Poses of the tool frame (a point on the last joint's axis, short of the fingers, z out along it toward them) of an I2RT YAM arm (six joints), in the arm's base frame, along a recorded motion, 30 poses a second.
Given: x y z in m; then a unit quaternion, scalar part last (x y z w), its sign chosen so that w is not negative.
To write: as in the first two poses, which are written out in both.
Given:
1: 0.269 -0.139 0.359 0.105 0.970 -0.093 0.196
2: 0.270 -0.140 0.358 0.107 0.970 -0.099 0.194
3: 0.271 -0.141 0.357 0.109 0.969 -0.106 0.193
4: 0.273 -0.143 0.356 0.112 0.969 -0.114 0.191
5: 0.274 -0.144 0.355 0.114 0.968 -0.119 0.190
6: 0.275 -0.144 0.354 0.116 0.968 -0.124 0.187
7: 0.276 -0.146 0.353 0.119 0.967 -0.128 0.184
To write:
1: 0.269 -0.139 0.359 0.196 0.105 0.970 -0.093
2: 0.270 -0.140 0.358 0.194 0.107 0.970 -0.099
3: 0.271 -0.141 0.357 0.193 0.109 0.969 -0.106
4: 0.273 -0.143 0.356 0.191 0.112 0.969 -0.114
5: 0.274 -0.144 0.355 0.190 0.114 0.968 -0.119
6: 0.275 -0.144 0.354 0.187 0.116 0.968 -0.124
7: 0.276 -0.146 0.353 0.184 0.119 0.967 -0.128
